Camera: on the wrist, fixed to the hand. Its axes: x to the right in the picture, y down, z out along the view.
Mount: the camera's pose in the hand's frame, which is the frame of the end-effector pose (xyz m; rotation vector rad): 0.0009 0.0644 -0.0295 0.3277 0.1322 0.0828
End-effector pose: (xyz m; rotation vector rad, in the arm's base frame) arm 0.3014 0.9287 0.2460 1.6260 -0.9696 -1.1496
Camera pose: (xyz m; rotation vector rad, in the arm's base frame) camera 0.3236 0.9155 0.3120 1.8744 -1.1722 -0.8470
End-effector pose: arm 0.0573 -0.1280 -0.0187 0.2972 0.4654 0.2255
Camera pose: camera 0.0348 -0.0609 -0.0229 0.6255 0.6224 0.2505
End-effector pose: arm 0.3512 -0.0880 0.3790 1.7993 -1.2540 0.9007
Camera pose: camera 0.2863 -0.0779 0.4055 1.9096 -1.1543 1.3128
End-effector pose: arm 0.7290 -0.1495 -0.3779 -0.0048 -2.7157 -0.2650
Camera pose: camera 0.7427 -0.0918 -0.3392 -0.0058 -2.5874 0.1983
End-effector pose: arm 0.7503 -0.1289 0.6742 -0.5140 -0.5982 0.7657
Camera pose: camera 0.7393 -0.0947 0.6131 -0.2851 -0.3211 0.8814
